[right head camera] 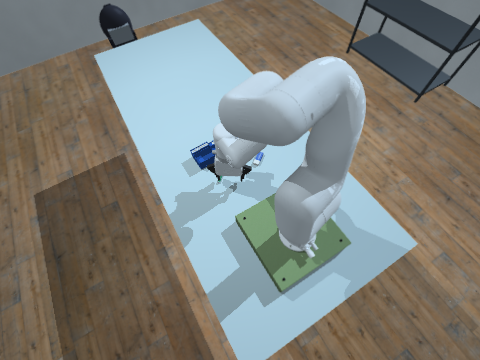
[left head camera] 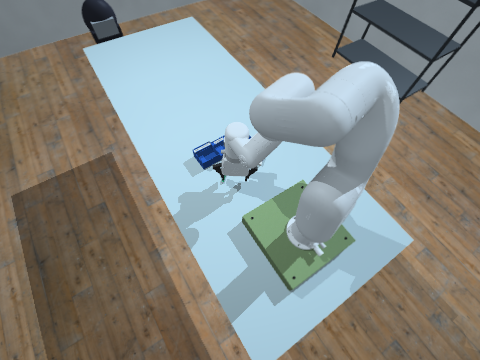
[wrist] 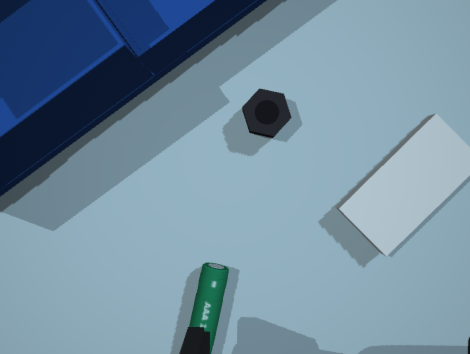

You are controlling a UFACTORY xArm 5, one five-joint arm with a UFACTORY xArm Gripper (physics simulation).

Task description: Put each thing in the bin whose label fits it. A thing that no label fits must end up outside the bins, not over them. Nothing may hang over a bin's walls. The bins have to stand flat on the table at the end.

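Frame: origin at the arm's base, x ahead, y left, z up, level; metres.
Seen in the pictures: gripper, between the fingertips: (right head camera: pixel 230 178) (left head camera: pixel 234 178).
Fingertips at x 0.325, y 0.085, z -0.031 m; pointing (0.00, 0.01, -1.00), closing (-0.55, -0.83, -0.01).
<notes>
Offsets run from my fingertips to a thing's top centre. Level surfaces: height alone.
The joined blue bins {dx +0.165, dy -0.041, dz +0.021 m} (left head camera: pixel 212 163) (wrist: pixel 75 117) stand on the table, partly behind the arm; their label strips are too small to read in the head views. A green AAA battery {dx +0.032, dy +0.034, dz -0.015 m} (wrist: pixel 209 295) lies near my left finger, which hides its lower end in the wrist view. A black hexagonal nut {dx +0.086, dy -0.029, dz -0.017 m} (wrist: pixel 266 112) lies between the bins and a plain white block {dx +0.035, dy -0.059, dz -0.018 m} (wrist: pixel 410 185). A blue and white eraser {dx +0.034, dy -0.155, dz -0.012 m} (right head camera: pixel 258 159) lies right of the gripper in the right head view. My gripper (left head camera: pixel 235 179) (right head camera: pixel 231 179) is open and empty, pointing down low over the table.
The arm stands on a green base plate (left head camera: pixel 262 238) (right head camera: pixel 255 237) on the pale blue table {dz -0.026 m} (left head camera: pixel 150 90) (right head camera: pixel 155 90). A dark shelf unit (left head camera: pixel 382 20) stands beyond the table's right side, and a dark chair (left head camera: pixel 97 15) (right head camera: pixel 114 19) stands past its far end.
</notes>
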